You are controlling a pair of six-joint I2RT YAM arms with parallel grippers.
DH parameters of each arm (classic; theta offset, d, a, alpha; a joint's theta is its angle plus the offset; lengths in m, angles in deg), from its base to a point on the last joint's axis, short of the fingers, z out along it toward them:
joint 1: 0 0.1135 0.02 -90
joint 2: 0 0 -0.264 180
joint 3: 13.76 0 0.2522 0
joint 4: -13.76 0 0.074 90
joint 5: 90 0 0 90
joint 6: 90 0.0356 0 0
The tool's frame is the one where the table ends.
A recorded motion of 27 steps. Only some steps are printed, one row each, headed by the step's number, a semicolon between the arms.
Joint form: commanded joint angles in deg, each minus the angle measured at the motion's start. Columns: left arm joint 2, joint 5, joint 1, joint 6, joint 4, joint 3; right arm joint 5, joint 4, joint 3, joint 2, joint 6, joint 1.
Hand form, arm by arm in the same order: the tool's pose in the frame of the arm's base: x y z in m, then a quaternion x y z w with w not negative. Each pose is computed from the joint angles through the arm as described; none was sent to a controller.
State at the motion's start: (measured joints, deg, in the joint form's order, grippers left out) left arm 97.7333 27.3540 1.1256 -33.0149 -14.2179 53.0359; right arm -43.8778 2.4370 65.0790 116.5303 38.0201 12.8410
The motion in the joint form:
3: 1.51 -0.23 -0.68 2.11 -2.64 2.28; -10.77 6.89 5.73 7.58 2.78 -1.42
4: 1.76 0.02 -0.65 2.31 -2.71 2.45; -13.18 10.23 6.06 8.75 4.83 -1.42
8: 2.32 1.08 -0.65 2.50 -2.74 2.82; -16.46 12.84 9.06 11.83 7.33 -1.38
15: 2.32 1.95 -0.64 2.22 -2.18 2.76; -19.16 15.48 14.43 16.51 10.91 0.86
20: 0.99 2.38 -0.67 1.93 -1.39 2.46; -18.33 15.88 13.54 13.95 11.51 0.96
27: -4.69 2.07 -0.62 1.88 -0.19 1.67; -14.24 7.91 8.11 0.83 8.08 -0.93
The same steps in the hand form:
3: 0.3321 -0.0136 0.1551 -0.19722 0.92169 -0.28335 0.17694; 0.4163 0.1137 0.1058 0.03378 0.83650 0.53223 0.12593
4: 0.3328 -0.0136 0.1545 -0.19558 0.92187 -0.28470 0.17564; 0.4200 0.1153 0.1038 0.02802 0.82419 0.55215 0.12270
8: 0.3345 -0.0142 0.1534 -0.19187 0.92104 -0.29230 0.17155; 0.4319 0.1191 0.0993 0.02020 0.80940 0.57613 0.11199
15: 0.3350 -0.0146 0.1539 -0.19063 0.91855 -0.30025 0.17256; 0.4465 0.1415 0.0926 0.00175 0.79499 0.59973 0.09113
20: 0.3340 -0.0150 0.1606 -0.18670 0.91469 -0.30694 0.18514; 0.4444 0.1416 0.1086 -0.00113 0.79298 0.59999 0.10575
27: 0.3271 -0.0146 0.1887 -0.17182 0.90395 -0.31371 0.23441; 0.4203 0.1196 0.1686 0.00811 0.80432 0.57432 0.15216

